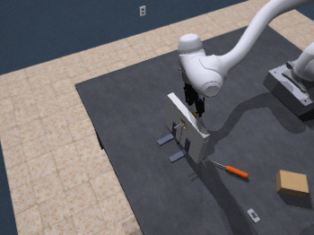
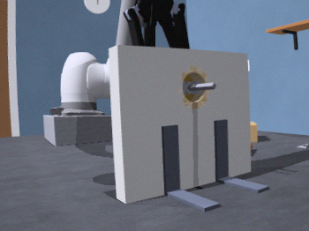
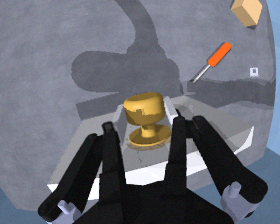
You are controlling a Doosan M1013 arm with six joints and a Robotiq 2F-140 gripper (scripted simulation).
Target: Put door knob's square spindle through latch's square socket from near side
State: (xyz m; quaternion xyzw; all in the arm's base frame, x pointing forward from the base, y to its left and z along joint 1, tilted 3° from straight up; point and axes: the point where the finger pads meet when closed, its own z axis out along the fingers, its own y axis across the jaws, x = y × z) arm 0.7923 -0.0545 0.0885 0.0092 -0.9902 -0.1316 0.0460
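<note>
The white wooden panel lies 6 cm ahead of my hand, 1 cm to the left of it and 6 cm below it. The rest, counted from my hand: brass piece 30 cm behind, 48 cm to the right, 21 cm below; then orange-handled screwdriver 5 cm behind, 26 cm to the left, 20 cm below; then cardboard box 25 cm behind, 48 cm to the left, 18 cm below.
</note>
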